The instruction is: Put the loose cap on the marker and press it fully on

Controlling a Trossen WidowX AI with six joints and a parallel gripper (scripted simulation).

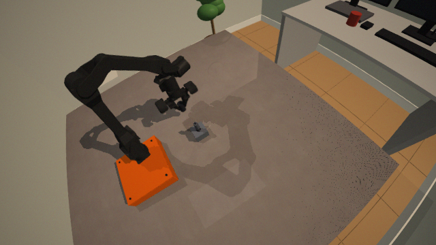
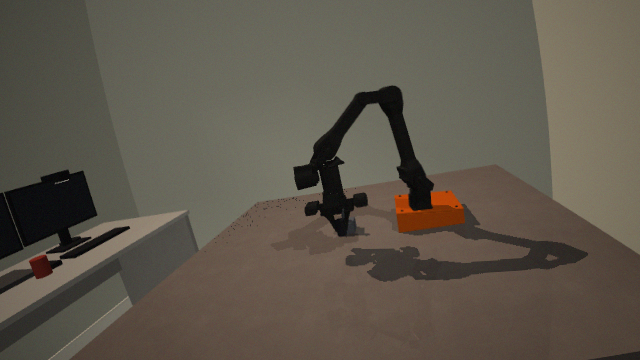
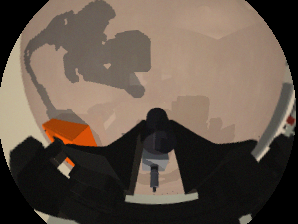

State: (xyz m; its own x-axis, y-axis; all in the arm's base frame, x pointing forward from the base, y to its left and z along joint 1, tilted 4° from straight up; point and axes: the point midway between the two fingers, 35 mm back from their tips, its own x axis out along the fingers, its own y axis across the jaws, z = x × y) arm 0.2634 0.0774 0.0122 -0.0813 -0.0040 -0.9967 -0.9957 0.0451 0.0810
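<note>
Right now my gripper tip is 10 mm past the grey holder block, 140 mm to the left of it and 40 mm above it.
</note>
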